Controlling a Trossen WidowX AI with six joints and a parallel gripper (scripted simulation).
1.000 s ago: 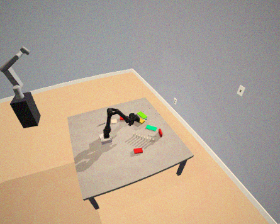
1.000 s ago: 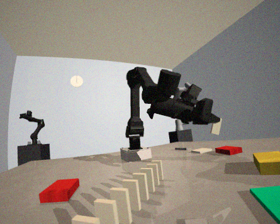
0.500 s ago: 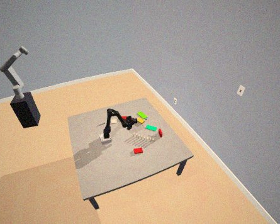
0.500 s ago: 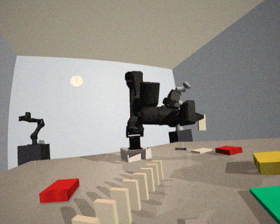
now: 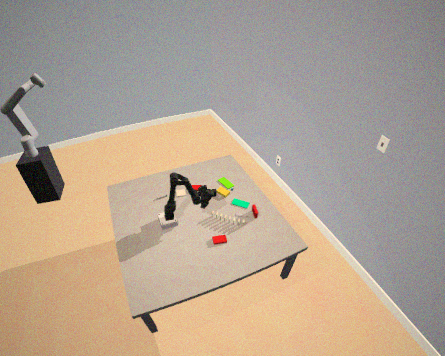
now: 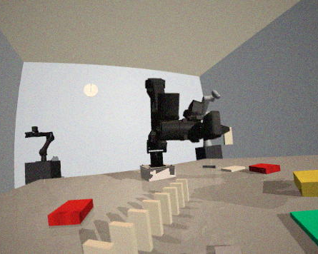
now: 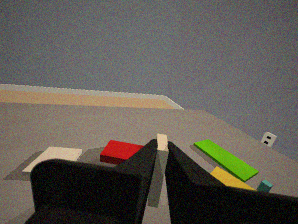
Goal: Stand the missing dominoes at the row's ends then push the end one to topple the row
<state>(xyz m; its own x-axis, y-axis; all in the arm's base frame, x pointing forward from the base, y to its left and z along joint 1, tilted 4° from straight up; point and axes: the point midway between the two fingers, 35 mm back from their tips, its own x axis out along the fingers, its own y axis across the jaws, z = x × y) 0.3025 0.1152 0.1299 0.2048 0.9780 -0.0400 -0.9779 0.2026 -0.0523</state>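
The yellow block lies 180 mm ahead of my gripper tip, 150 mm below it and 60 mm to the left of it. From my gripper tip the other things lie so: lime slab (240 mm ahead, 180 mm to the left, 160 mm below); then teal cube (270 mm ahead, 150 mm below, 70 mm to the left); then green slab (280 mm ahead, 160 mm below, 110 mm to the right).
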